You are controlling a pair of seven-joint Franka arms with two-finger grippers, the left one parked.
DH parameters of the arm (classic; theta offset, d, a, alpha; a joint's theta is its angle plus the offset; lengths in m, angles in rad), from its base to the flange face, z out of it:
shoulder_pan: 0 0.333 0 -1.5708
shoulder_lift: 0 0 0 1.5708
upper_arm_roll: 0 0.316 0.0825 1.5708
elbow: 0 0 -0.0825 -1.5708
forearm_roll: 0 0.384 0 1.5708
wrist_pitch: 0 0 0.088 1.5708
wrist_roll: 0 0.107 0 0
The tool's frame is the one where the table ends.
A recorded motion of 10 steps. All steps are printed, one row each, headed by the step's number.
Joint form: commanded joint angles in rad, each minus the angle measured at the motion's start. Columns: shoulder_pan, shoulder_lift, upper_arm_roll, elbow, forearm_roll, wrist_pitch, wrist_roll.
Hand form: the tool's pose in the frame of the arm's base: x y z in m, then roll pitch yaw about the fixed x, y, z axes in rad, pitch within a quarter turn. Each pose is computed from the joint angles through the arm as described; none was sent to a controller.
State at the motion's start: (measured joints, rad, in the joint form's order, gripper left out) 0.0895 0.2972 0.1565 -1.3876 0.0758 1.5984 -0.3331
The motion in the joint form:
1: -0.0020 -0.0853 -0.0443 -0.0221 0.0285 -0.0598 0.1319
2: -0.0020 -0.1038 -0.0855 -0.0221 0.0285 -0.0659 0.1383
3: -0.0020 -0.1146 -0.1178 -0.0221 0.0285 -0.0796 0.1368
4: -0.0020 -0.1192 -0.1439 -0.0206 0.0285 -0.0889 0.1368
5: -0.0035 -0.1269 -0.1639 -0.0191 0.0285 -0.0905 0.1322
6: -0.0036 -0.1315 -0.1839 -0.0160 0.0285 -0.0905 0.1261
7: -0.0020 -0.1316 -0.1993 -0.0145 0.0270 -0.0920 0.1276
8: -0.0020 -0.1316 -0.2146 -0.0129 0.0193 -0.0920 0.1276
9: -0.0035 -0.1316 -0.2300 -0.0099 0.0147 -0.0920 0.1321
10: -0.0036 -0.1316 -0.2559 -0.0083 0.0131 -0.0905 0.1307
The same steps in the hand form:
1: 0.6003 0.1258 0.5751 -2.9998 0.0543 0.4023
2: 0.5995 0.1032 0.5854 -3.0122 0.0457 0.3558
3: 0.5981 0.0854 0.5906 -3.0179 0.0499 0.3268
4: 0.5978 0.0711 0.5932 -3.0220 0.0541 0.3019
5: 0.5970 0.0591 0.5983 -3.0267 0.0468 0.2852
6: 0.5968 0.0481 0.6025 -3.0313 0.0392 0.2713
7: 0.5972 0.0405 0.6032 -3.0353 0.0400 0.2562
8: 0.5978 0.0313 0.6039 -3.0457 0.0405 0.2407
9: 0.5983 0.0215 0.6053 -3.0535 0.0393 0.2192
10: 0.5987 0.0072 0.6063 -3.0599 0.0370 0.1946

